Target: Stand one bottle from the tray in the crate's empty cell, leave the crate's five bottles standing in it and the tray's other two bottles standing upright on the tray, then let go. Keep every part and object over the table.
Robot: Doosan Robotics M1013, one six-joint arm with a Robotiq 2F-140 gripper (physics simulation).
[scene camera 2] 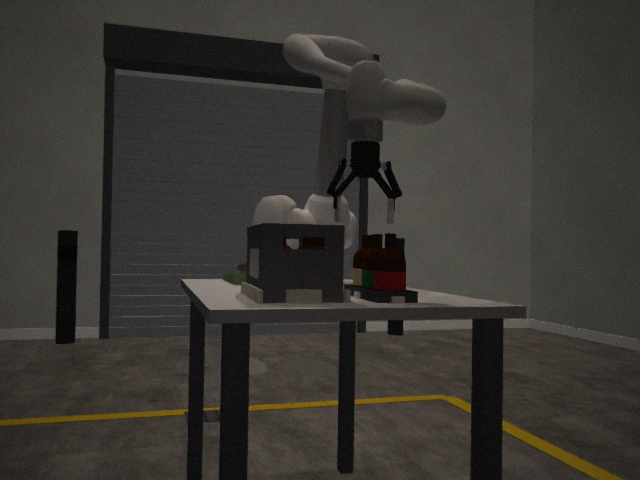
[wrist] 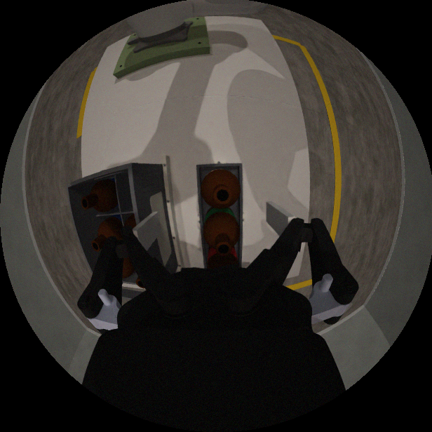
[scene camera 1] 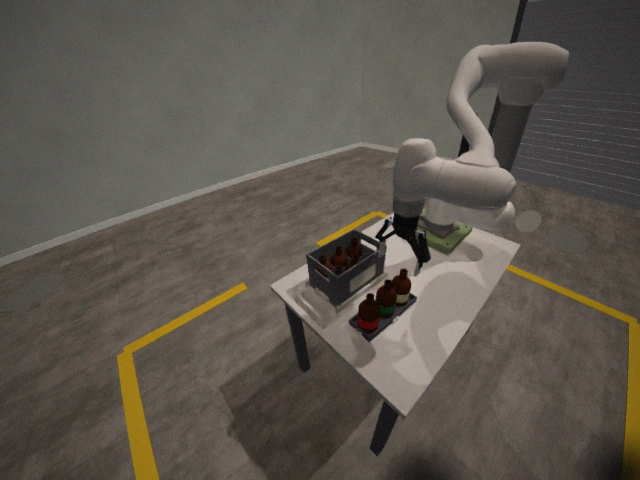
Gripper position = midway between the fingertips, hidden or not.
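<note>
Visible: a red-labelled bottle [scene camera 2: 390,264], a cream-labelled bottle [wrist: 220,188] and a green-labelled brown bottle [wrist: 221,231]. The gripper [scene camera 2: 364,222] is visible too, and it appears both in scene camera 1 [scene camera 1: 398,264] and in the wrist view [wrist: 212,216].
</note>
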